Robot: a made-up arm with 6 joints. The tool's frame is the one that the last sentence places.
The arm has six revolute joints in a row. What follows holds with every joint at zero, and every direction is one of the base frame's.
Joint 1 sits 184.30 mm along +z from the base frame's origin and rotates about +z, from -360.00 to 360.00 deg.
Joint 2 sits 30.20 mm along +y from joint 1 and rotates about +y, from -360.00 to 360.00 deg.
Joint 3 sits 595.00 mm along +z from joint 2 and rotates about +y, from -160.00 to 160.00 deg.
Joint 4 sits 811.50 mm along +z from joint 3 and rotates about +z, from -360.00 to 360.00 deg.
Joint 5 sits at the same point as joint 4 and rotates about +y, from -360.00 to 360.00 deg.
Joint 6 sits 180.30 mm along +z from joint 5 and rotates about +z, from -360.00 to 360.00 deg.
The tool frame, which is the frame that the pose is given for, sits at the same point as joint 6; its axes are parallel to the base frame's.
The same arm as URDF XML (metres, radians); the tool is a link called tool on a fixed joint. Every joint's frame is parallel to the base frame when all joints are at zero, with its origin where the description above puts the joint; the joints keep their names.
<robot name="arm">
<joint name="joint 1" type="revolute"><parent link="base"/><child link="link1"/><origin xyz="0.0000 0.0000 0.1843" rpy="0.0000 0.0000 0.0000"/><axis xyz="0 0 1"/><limit lower="-6.2832" upper="6.2832"/></joint>
<joint name="joint 2" type="revolute"><parent link="link1"/><child link="link2"/><origin xyz="0.0000 0.0302 0.0000" rpy="0.0000 0.0000 0.0000"/><axis xyz="0 1 0"/><limit lower="-6.2832" upper="6.2832"/></joint>
<joint name="joint 3" type="revolute"><parent link="link2"/><child link="link3"/><origin xyz="0.0000 0.0000 0.5950" rpy="0.0000 0.0000 0.0000"/><axis xyz="0 1 0"/><limit lower="-2.7925" upper="2.7925"/></joint>
<joint name="joint 4" type="revolute"><parent link="link3"/><child link="link4"/><origin xyz="0.0000 0.0000 0.8115" rpy="0.0000 0.0000 0.0000"/><axis xyz="0 0 1"/><limit lower="-6.2832" upper="6.2832"/></joint>
<joint name="joint 5" type="revolute"><parent link="link4"/><child link="link5"/><origin xyz="0.0000 0.0000 0.0000" rpy="0.0000 0.0000 0.0000"/><axis xyz="0 1 0"/><limit lower="-6.2832" upper="6.2832"/></joint>
<joint name="joint 6" type="revolute"><parent link="link5"/><child link="link6"/><origin xyz="0.0000 0.0000 0.1803" rpy="0.0000 0.0000 0.0000"/><axis xyz="0 0 1"/><limit lower="-6.2832" upper="6.2832"/></joint>
<joint name="tool_joint" type="fixed"><parent link="link6"/><child link="tool"/><origin xyz="0.0000 0.0000 0.0000" rpy="0.0000 0.0000 0.0000"/></joint>
<link name="base"/>
<link name="link1"/>
<link name="link2"/>
<link name="link3"/>
<link name="link4"/>
<link name="link5"/>
<link name="link6"/>
<link name="tool"/>
</robot>

